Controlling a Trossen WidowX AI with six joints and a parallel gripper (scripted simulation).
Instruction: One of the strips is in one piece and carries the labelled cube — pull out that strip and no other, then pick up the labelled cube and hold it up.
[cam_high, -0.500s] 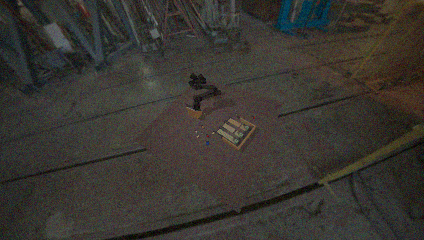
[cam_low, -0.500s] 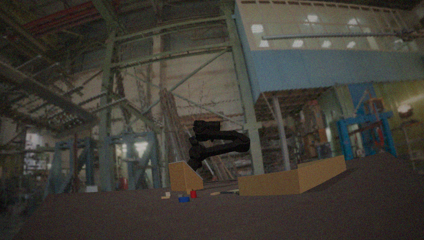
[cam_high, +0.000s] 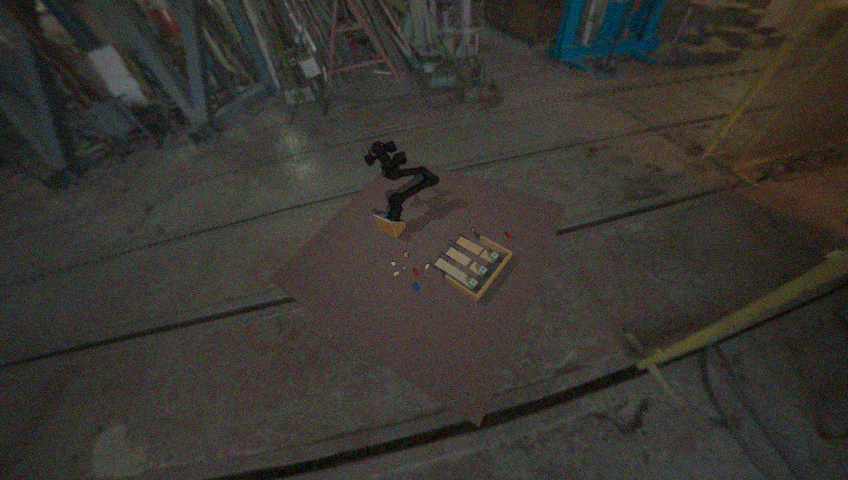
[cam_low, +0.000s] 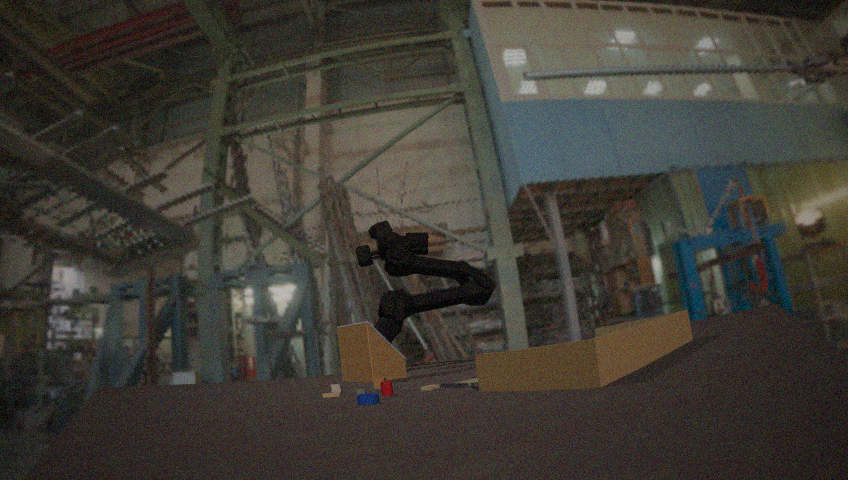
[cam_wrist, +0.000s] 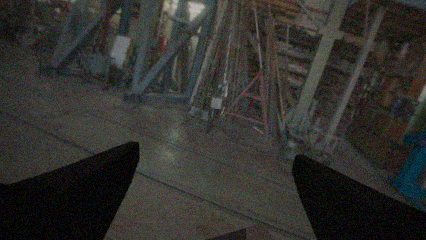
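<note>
Now: gripper tip 68 cm short of the pale plain strip, 17 cm to the left of it and 38 cm above it. Also, from my gripper tip: blue piece (60 cm ahead, 45 cm to the right, 38 cm below); then cream piece (41 cm ahead, 41 cm to the right, 37 cm below).
</note>
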